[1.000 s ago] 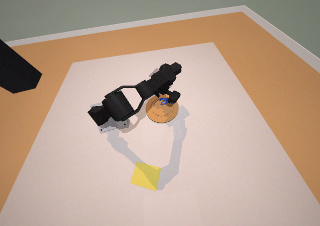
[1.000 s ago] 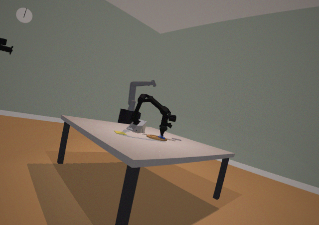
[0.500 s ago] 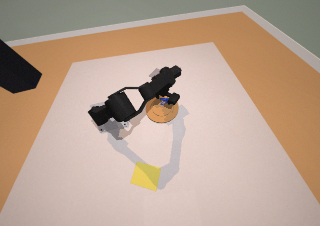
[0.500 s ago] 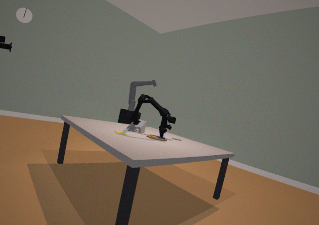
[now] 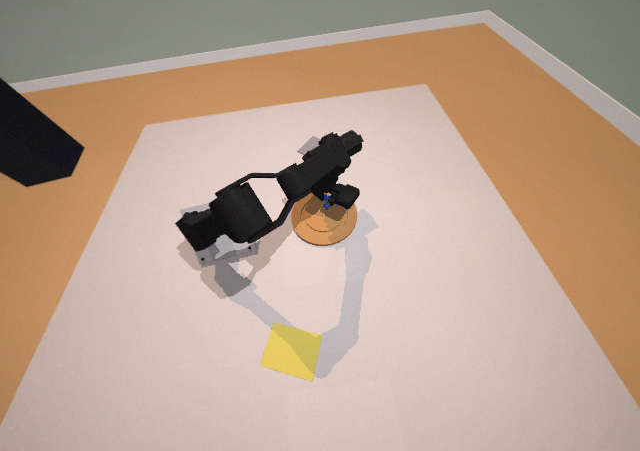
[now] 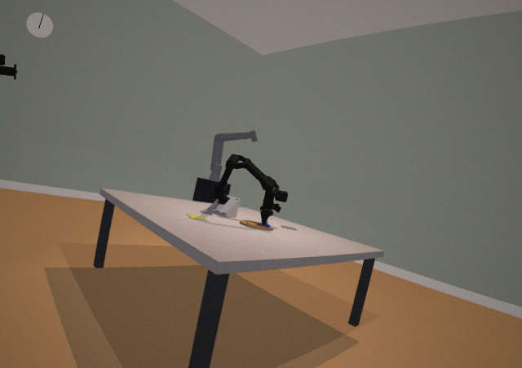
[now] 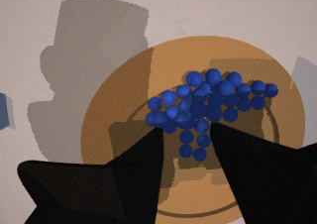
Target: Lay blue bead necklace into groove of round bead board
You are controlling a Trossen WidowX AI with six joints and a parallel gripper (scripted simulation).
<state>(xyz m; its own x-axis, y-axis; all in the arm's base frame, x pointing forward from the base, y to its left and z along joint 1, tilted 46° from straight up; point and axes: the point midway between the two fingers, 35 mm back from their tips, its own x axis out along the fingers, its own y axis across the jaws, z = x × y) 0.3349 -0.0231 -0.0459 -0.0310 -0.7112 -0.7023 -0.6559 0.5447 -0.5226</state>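
Right now my gripper tip is 2 cm past the round bead board, 3 cm to the left of it and 1 cm above it. Round my gripper tip: yellow square patch: 18 cm behind, 36 cm to the right, 1 cm below; then flat grey tile: 2 cm ahead, 27 cm to the left, 1 cm below; then light blue cube: 11 cm behind, 16 cm to the left, 1 cm below.
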